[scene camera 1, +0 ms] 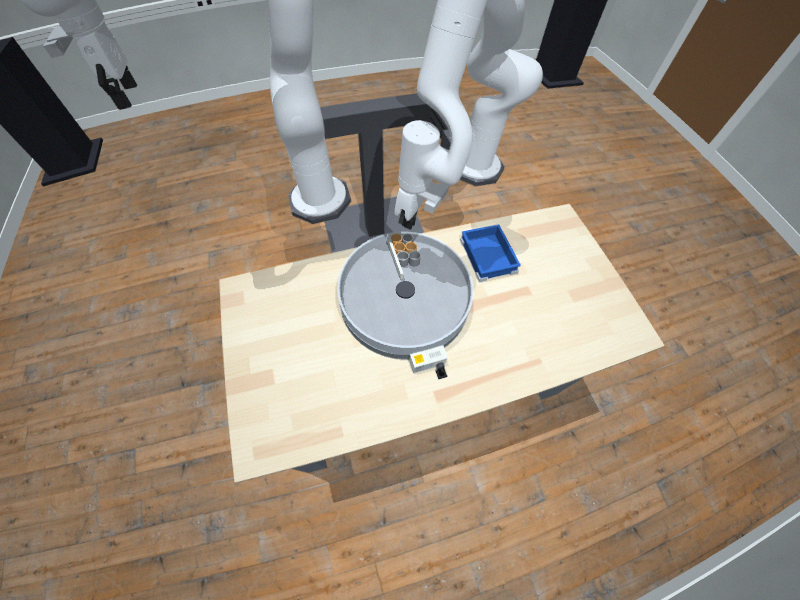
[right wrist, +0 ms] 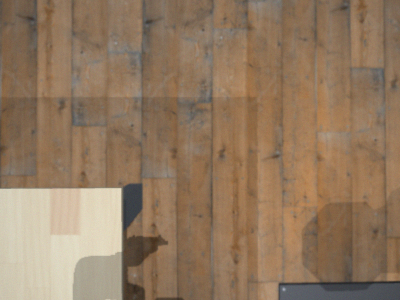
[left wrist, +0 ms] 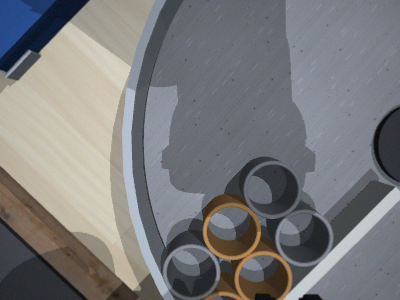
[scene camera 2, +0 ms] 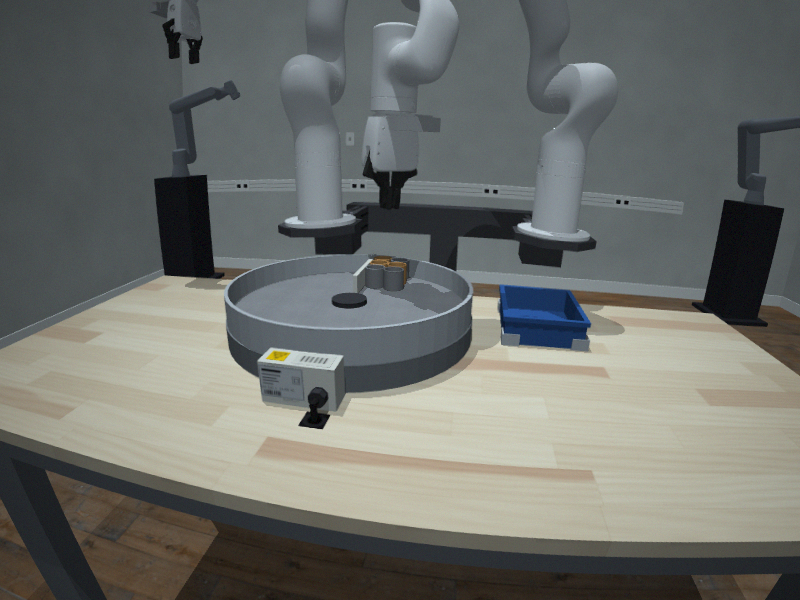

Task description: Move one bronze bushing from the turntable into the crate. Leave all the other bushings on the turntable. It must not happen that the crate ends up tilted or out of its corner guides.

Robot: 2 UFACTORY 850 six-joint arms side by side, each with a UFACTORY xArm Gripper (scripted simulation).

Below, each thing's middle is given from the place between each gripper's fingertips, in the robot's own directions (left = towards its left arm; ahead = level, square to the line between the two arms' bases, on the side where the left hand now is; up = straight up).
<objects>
The blue crate [scene camera 2: 525, 305] is 60 mm ahead of my left hand [scene camera 1: 408, 225], 290 mm to the left of it and 200 mm below it. Round my left hand: grey turntable [scene camera 1: 431, 300] (130 mm ahead, 50 mm to the right, 170 mm below).
Right now the grey turntable is 430 mm ahead of my right hand [scene camera 1: 128, 97], 580 mm to the left of it and 540 mm below it. Round my right hand: blue crate: 360 mm ahead, 920 mm to the left, 570 mm below.
</objects>
